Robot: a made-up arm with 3 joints. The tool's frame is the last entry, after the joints. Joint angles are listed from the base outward.
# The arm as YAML. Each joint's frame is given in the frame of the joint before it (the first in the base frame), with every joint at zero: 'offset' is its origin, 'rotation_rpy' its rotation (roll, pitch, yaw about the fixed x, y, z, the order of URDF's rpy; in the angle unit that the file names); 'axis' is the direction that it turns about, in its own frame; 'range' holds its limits. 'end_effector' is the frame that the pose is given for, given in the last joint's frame.
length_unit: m
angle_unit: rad
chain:
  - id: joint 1
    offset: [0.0, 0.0, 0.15]
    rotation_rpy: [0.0, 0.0, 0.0]
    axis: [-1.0, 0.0, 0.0]
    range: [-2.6, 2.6]
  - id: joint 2
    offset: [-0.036, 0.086, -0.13]
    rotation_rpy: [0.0, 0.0, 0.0]
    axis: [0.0, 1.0, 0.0]
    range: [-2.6, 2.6]
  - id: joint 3
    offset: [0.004, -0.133, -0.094]
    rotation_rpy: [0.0, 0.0, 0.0]
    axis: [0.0, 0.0, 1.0]
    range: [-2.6, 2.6]
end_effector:
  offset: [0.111, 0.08, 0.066]
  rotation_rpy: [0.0, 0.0, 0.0]
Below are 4 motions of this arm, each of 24 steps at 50 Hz.
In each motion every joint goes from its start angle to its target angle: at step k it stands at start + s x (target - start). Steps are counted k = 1, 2, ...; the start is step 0. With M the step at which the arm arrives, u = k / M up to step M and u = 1 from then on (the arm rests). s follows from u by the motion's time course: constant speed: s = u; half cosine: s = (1 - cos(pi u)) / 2; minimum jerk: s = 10 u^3 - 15 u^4 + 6 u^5.
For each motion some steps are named. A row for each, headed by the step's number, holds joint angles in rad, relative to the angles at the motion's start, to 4 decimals.
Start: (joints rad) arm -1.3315 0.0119 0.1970
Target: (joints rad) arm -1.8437 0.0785 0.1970
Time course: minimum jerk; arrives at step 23
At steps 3, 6, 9, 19, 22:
3: -0.0093 0.0012 0.0000
6: -0.0591 0.0077 0.0000
9: -0.1550 0.0201 0.0000
19: -0.4918 0.0639 0.0000
22: -0.5118 0.0665 0.0000

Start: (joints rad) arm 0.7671 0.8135 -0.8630
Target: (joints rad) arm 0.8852 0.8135 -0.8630
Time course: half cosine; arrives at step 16
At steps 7, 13, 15, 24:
7: 0.0475 0.0000 0.0000
13: 0.1081 0.0000 0.0000
15: 0.1170 0.0000 0.0000
24: 0.1181 0.0000 0.0000

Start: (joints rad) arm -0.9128 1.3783 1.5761
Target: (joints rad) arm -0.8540 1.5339 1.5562
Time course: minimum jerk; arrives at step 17
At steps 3, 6, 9, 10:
3: 0.0024 0.0064 -0.0008
6: 0.0141 0.0373 -0.0048
9: 0.0326 0.0864 -0.0110
10: 0.0389 0.1030 -0.0132

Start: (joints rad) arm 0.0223 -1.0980 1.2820
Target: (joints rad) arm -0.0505 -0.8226 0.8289
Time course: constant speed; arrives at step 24
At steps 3, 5, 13, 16, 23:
3: -0.0091 0.0344 -0.0566
5: -0.0152 0.0574 -0.0944
13: -0.0394 0.1492 -0.2454
16: -0.0485 0.1836 -0.3021
23: -0.0698 0.2639 -0.4342

